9 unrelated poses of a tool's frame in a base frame.
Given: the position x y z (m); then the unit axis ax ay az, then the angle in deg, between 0 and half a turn.
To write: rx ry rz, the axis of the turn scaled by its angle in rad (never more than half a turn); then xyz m. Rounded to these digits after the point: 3 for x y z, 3 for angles.
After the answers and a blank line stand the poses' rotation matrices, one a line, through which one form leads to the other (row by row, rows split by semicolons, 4 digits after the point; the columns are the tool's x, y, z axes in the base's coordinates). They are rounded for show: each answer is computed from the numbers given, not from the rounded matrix.
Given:
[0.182, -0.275, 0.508, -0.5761, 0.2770, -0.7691, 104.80]
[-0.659, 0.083, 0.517, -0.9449, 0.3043, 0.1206, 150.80]
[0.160, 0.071, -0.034, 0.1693, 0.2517, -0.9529, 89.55]
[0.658, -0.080, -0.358, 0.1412, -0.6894, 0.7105, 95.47]
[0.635, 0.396, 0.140, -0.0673, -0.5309, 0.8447, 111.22]
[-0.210, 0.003, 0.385, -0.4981, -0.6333, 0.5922, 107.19]
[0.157, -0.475, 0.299, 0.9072, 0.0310, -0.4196, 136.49]
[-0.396, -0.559, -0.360, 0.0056, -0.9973, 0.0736, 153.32]
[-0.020, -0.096, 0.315, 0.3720, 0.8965, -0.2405, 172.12]
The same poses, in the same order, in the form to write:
[-1.054, 0.507, -1.407, 0.182, -0.275, 0.508]
[-2.487, 0.801, 0.317, -0.659, 0.083, 0.517]
[0.265, 0.393, -1.489, 0.160, 0.071, -0.034]
[0.235, -1.149, 1.184, 0.658, -0.080, -0.358]
[-0.131, -1.031, 1.640, 0.635, 0.396, 0.140]
[-0.932, -1.185, 1.108, -0.210, 0.003, 0.385]
[2.161, 0.074, -1.000, 0.157, -0.475, 0.299]
[0.015, -2.669, 0.197, -0.396, -0.559, -0.360]
[1.118, 2.693, -0.722, -0.020, -0.096, 0.315]

0.1612 0.5432 0.8240; -0.9439 -0.1591 0.2895; 0.2884 -0.8244 0.4871
0.7993 -0.5974 -0.0650; -0.4797 -0.6995 0.5297; -0.3619 -0.3922 -0.8457
0.0363 0.9951 0.0916; -0.9106 0.0707 -0.4072; -0.4117 -0.0687 0.9087
-0.0735 -0.8139 -0.5764; 0.6006 0.4252 -0.6771; 0.7961 -0.3959 0.4576
-0.3558 -0.7388 -0.5724; 0.8361 0.0220 -0.5481; 0.4175 -0.6736 0.6099
0.0259 -0.1571 -0.9872; 0.9745 0.2241 -0.0101; 0.2228 -0.9618 0.1589
0.6946 0.3374 -0.6354; -0.2404 -0.7236 -0.6470; -0.6781 0.6021 -0.4215
-0.8935 -0.0436 -0.4470; 0.0225 0.9897 -0.1415; 0.4486 -0.1365 -0.8833
-0.7151 0.6969 -0.0552; 0.6309 0.6094 -0.4802; -0.3010 -0.3782 -0.8754

